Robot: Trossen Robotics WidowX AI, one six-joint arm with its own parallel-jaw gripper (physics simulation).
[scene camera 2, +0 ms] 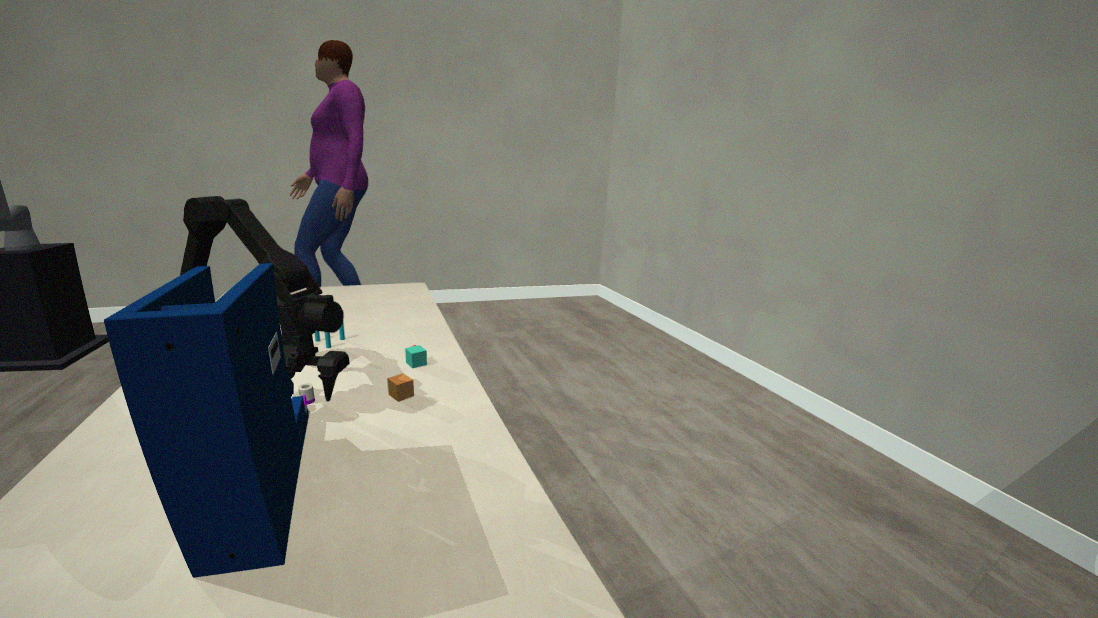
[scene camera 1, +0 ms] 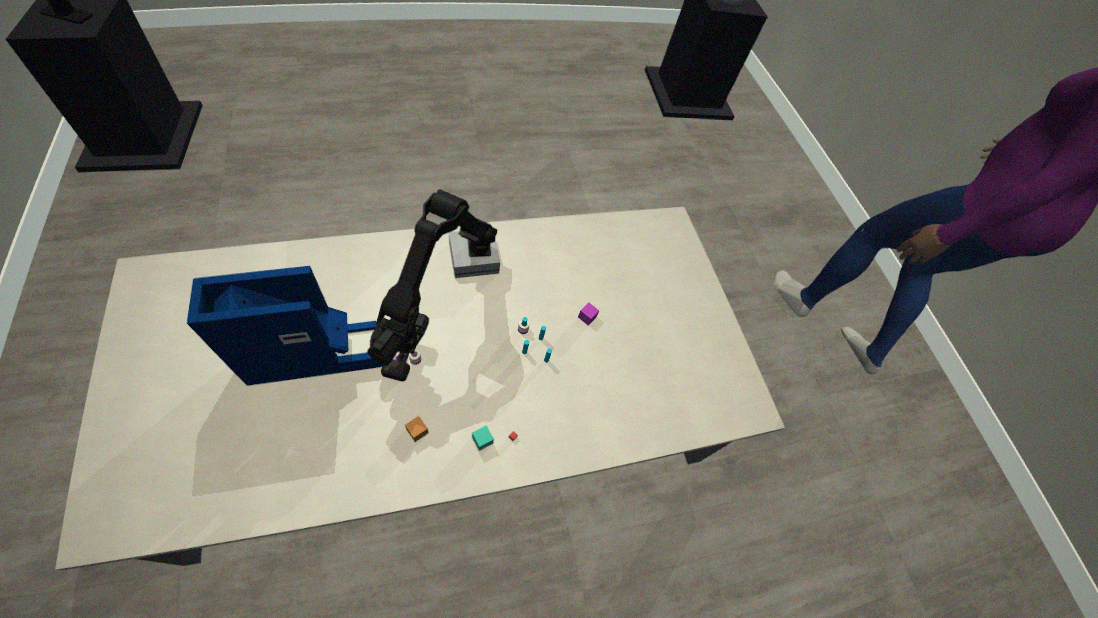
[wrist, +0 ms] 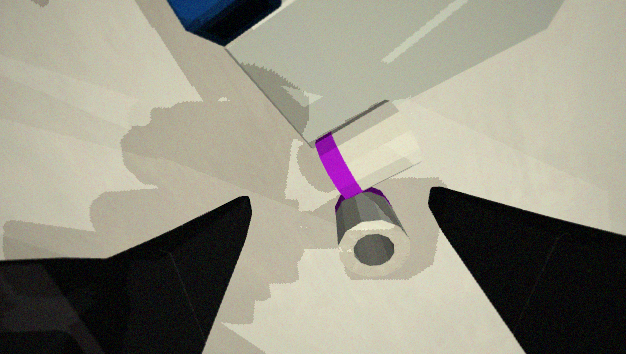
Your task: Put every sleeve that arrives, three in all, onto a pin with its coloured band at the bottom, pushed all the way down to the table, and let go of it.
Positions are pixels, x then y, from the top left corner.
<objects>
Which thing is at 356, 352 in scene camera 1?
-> A dispenser ramp.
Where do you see a dispenser ramp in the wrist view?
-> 320, 71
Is my gripper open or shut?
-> Open.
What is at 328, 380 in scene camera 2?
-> My gripper.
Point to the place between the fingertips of my gripper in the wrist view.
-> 338, 200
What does my gripper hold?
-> Nothing.
</objects>
